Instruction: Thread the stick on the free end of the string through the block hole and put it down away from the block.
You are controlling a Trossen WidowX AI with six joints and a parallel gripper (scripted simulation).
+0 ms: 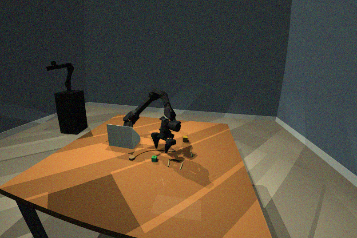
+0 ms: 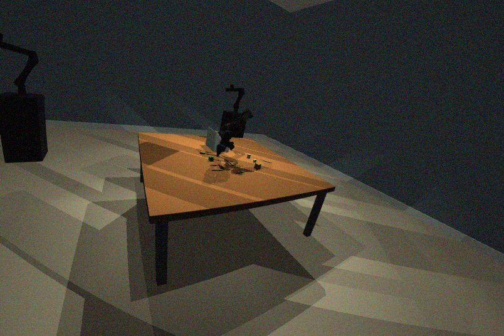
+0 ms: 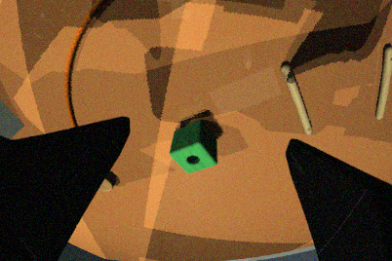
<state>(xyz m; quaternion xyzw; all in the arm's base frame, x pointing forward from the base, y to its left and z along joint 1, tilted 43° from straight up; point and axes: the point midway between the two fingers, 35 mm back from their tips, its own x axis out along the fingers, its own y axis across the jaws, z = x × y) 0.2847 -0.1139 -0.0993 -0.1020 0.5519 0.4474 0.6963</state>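
My gripper tip is now 40 mm past the green block, 40 mm above it and 30 mm to the left of it. Also, from my gripper tip: yellow cube: 270 mm to the left, 170 mm ahead, 40 mm below; then round wooden button: 190 mm behind, 50 mm below, 30 mm to the right; then thin pale stick: 90 mm to the left, 50 mm below, 40 mm ahead.
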